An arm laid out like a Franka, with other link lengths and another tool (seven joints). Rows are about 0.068 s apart.
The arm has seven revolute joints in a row. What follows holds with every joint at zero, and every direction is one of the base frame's.
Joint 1 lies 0.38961 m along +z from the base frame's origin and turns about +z.
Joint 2 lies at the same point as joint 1 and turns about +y.
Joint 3 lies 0.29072 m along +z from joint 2 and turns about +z.
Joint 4 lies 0.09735 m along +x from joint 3 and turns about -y.
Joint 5 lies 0.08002 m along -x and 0.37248 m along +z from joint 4 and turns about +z.
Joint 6 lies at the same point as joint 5 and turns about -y.
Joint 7 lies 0.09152 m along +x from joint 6 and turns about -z.
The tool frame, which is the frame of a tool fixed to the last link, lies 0.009 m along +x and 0.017 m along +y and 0.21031 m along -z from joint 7; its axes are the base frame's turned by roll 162.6, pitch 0 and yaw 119.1 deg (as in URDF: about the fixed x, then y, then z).
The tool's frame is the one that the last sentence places.
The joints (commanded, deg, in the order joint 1, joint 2, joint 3, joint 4, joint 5, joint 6, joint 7), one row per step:
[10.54 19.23 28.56 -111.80 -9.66 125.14 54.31]
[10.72 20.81 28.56 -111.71 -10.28 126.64 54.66]
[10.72 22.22 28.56 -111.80 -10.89 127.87 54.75]
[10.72 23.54 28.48 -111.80 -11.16 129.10 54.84]
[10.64 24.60 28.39 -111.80 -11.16 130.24 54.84]
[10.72 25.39 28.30 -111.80 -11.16 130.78 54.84]
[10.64 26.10 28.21 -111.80 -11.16 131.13 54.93]
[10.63 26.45 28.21 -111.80 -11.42 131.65 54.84]
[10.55 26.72 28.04 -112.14 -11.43 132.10 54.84]
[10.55 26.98 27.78 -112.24 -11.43 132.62 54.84]
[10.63 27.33 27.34 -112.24 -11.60 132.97 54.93]
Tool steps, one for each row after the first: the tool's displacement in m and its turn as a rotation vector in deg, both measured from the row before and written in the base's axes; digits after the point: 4 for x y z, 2 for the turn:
[0.0004 0.0040 -0.0118 0.45 0.06 0.16]
[-0.0002 0.0014 -0.0120 0.22 0.24 0.28]
[0.0004 0.0014 -0.0107 0.44 0.27 -0.04]
[0.0010 0.0008 -0.0083 0.57 0.22 -0.22]
[-0.0010 0.0008 -0.0068 0.19 0.38 -0.03]
[-0.0002 -0.0011 -0.0064 0.07 0.44 -0.27]
[0.0006 0.0008 -0.0025 0.18 -0.17 0.22]
[-0.0004 -0.0023 -0.0046 -0.01 0.19 -0.19]
[0.0015 -0.0015 -0.0029 0.14 -0.06 -0.25]
[0.0021 -0.0029 -0.0038 -0.11 -0.03 -0.31]

